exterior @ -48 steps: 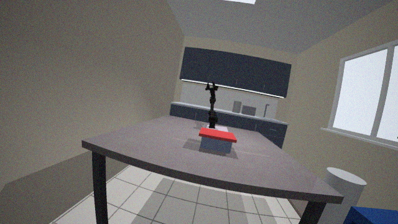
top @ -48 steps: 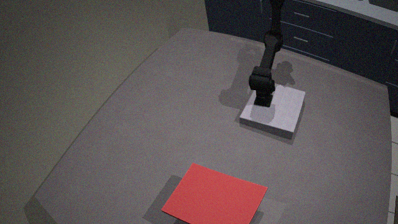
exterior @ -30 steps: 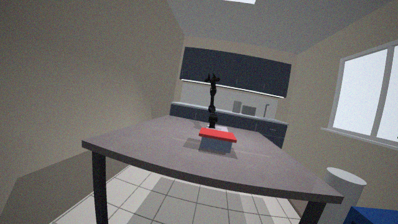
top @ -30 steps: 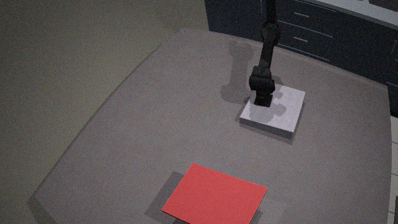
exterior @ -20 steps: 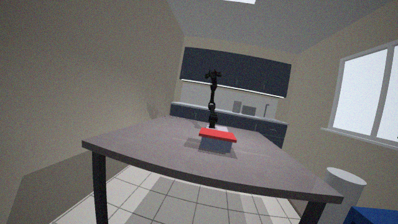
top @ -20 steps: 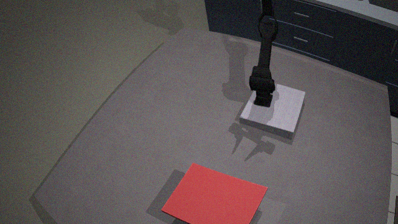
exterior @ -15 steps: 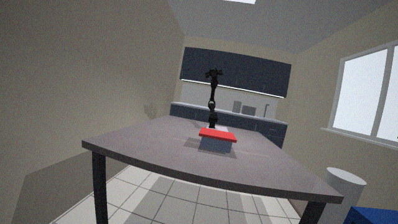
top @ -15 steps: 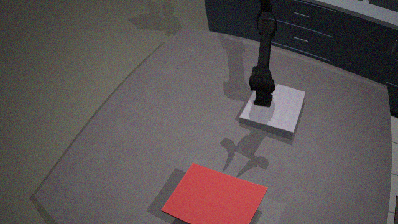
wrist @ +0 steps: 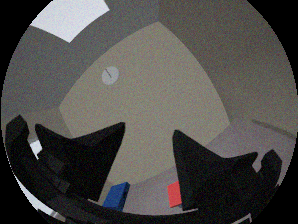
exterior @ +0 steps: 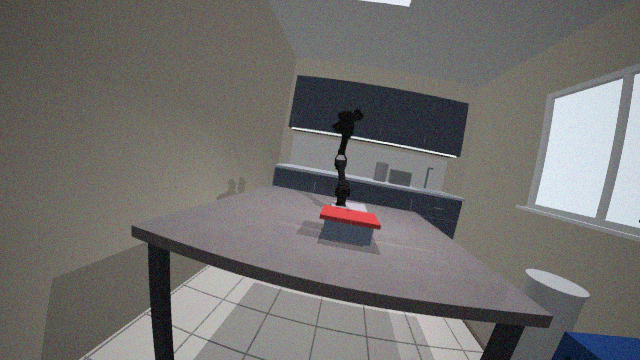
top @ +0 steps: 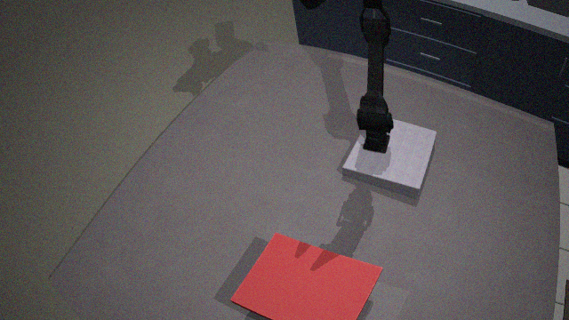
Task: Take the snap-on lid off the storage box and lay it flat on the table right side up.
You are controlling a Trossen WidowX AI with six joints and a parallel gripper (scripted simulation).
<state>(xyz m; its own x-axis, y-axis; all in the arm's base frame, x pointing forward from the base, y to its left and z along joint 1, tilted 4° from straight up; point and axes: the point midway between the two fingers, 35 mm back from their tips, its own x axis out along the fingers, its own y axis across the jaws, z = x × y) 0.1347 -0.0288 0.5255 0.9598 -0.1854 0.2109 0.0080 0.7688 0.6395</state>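
The red lid lies 470 mm below my gripper tip, 290 mm ahead of it and 70 mm to the left of it. Also, from my gripper tip: blue-grey box: 520 mm below, 290 mm ahead, 70 mm to the left.
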